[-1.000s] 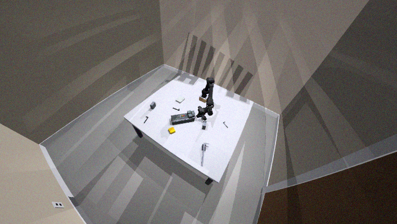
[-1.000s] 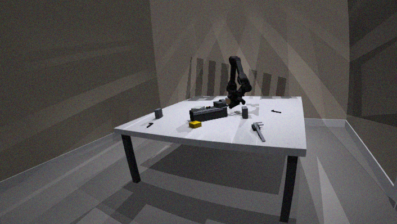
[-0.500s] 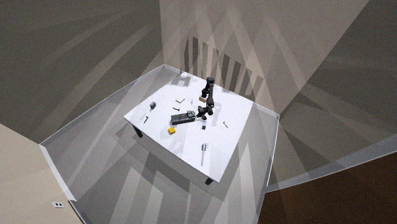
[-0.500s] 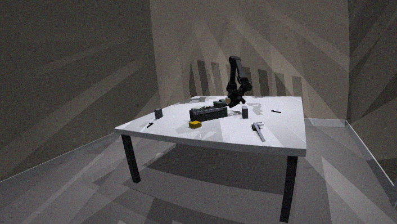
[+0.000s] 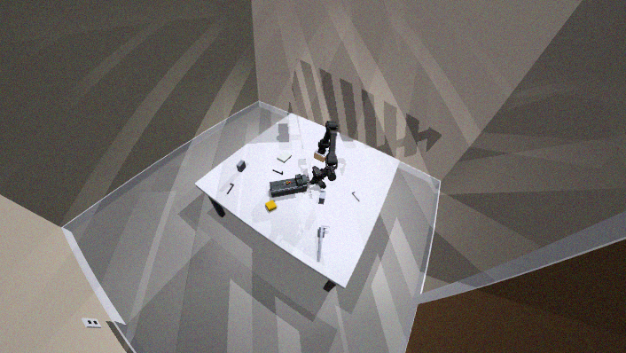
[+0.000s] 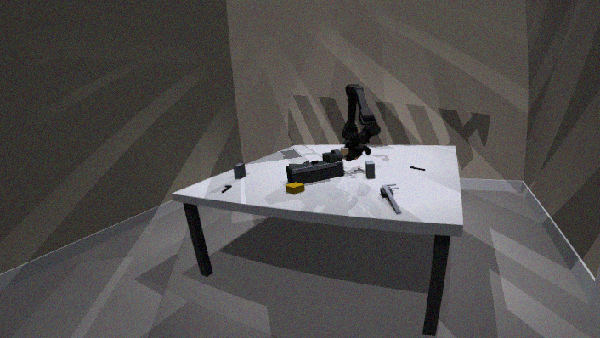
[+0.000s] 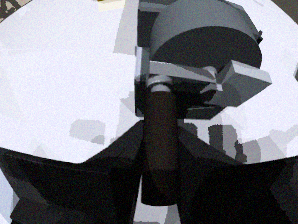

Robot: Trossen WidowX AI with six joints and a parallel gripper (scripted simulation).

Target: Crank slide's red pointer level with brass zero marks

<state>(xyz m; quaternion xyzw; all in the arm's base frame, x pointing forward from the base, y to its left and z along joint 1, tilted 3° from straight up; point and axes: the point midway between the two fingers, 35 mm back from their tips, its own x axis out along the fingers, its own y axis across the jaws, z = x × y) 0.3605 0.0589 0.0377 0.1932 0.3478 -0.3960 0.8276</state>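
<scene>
Now: the red pointer 14 cm to the right of my gripper tip, 7 cm ahead of it and 2 cm above it. The rest, counted from my gripper tip: yellow block 26 cm ahead, 19 cm to the right, 5 cm below; dark crank handle 3 cm above, 1 cm to the left, 1 cm behind.
</scene>
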